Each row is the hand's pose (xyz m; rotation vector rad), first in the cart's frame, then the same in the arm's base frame.
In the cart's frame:
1: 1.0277 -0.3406 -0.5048 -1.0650 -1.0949 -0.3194
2: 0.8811 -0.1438 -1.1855 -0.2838 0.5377 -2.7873
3: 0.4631 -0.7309 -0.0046 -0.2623 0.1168 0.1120
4: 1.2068 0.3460 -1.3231 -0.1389 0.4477 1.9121
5: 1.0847 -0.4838 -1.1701 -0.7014 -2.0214 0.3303
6: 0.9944 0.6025 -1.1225 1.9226 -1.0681 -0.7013
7: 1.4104 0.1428 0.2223 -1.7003 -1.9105 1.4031
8: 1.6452 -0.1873 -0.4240 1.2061 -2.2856 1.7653
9: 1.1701 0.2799 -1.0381 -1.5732 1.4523 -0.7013
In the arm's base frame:
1: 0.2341 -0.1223 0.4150 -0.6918 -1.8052 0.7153
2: 0.2620 -0.3473 -0.2721 -0.2638 -0.2638 -1.8066
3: 0.0912 -0.6465 1.0678 -0.7664 -0.2171 1.1265
4: 0.0769 0.1001 -0.6333 -1.0288 0.7486 2.7449
5: 0.6238 -0.3008 -0.1165 0.1835 -2.3878 1.4013
6: -0.3032 0.0680 -0.5583 1.8262 -0.1525 0.3152
7: -0.2420 0.5952 0.8242 0.5827 1.9381 -1.4021
8: 0.3740 0.5029 0.3838 -1.7092 0.7923 -1.7926
9: 0.0058 0.1147 -0.3475 -2.2106 0.1635 -0.5041

